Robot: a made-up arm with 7 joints. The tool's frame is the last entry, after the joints.
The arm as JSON. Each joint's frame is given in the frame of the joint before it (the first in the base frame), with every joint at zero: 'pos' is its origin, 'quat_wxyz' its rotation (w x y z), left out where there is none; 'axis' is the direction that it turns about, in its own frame. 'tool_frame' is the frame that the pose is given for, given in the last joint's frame.
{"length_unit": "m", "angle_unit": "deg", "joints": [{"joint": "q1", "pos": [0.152, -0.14, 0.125], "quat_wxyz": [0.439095, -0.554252, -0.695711, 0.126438], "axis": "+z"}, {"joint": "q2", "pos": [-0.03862, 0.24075, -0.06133], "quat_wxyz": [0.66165, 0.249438, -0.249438, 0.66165], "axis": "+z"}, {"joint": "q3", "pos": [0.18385, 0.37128, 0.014], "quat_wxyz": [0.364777, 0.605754, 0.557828, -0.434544], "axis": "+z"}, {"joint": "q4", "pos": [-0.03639, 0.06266, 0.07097], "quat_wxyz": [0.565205, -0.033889, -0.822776, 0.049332], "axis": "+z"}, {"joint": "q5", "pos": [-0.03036, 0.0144, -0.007], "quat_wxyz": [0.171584, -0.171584, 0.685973, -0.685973], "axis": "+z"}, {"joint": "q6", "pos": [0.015, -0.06, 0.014], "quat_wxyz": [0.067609, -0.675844, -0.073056, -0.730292], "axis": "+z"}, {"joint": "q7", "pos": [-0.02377, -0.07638, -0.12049], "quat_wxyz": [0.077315, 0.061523, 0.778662, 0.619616], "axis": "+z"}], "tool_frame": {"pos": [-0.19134, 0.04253, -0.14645], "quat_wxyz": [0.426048, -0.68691, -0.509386, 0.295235]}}
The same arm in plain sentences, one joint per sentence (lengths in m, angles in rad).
The arm has seven revolute joints in a row. What follows holds with every joint at zero, and every direction is one of the base frame's.
The first joint sits 0.152 m along +x and 0.14 m along -y and 0.125 m along +z from the base frame's origin and rotates about the direction (-0.751123, 0.31081, -0.582418).
The second joint sits 0.205 m along +x and 0.032 m along +y and 0.142 m along -z from the first joint and rotates about -x.
The third joint sits 0.014 m along -x and 0.241 m along -y and 0.337 m along -z from the second joint and rotates about the direction (0.356219, 0.76134, 0.541728).
The fourth joint sits 0.006 m along -x and 0.101 m along +y and 0.007 m along -z from the third joint and rotates about -x.
The fifth joint sits 0.007 m along +x and 0.02 m along -y and 0.027 m along -z from the fourth joint and rotates about +z.
The sixth joint sits 0.06 m along -x and 0.015 m along -y and 0.014 m along +z from the fifth joint and rotates about the direction (0.198109, -0.977244, 0.075803).
The seventh joint sits 0.051 m along +x and 0.131 m along +y and 0.034 m along -z from the sixth joint and rotates about the direction (-0.980114, 0.041701, 0.194003).
The tool frame, which is the frame that the pose is given for, sits 0.18 m along +x and 0.035 m along -y and 0.162 m along +z from the seventh joint; its axes are the base frame's turned by roll -0.6881, pitch 0.2227 and yaw -1.6879 rad (as in URDF: about the fixed x, then y, then z).

